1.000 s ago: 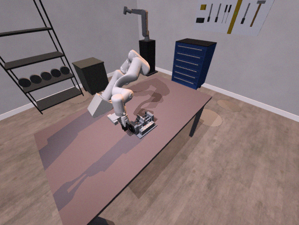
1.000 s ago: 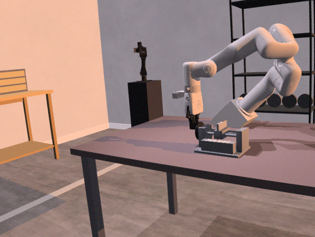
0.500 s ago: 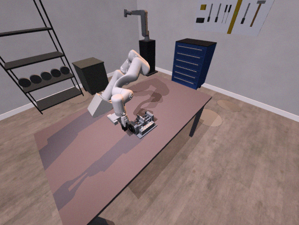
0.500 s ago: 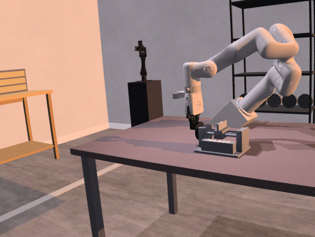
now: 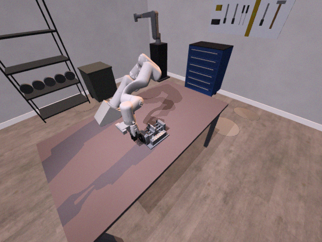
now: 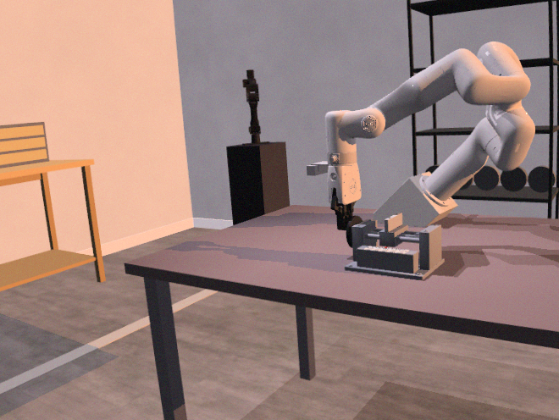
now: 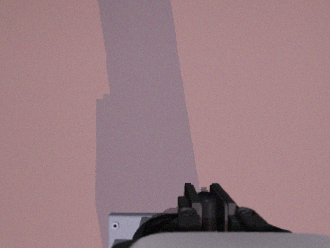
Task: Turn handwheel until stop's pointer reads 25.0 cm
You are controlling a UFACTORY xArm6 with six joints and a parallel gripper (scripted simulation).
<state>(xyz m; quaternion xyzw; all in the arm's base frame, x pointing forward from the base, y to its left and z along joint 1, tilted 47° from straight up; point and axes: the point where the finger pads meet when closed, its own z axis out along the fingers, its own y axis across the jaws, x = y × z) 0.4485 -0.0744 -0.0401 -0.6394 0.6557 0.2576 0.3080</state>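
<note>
Now: hand 1 cm short of the black handwheel, 2 cm to the right of it and 1 cm above it. Also, from my hand: sliding stop block (3 cm ahead, 15 cm to the left).
</note>
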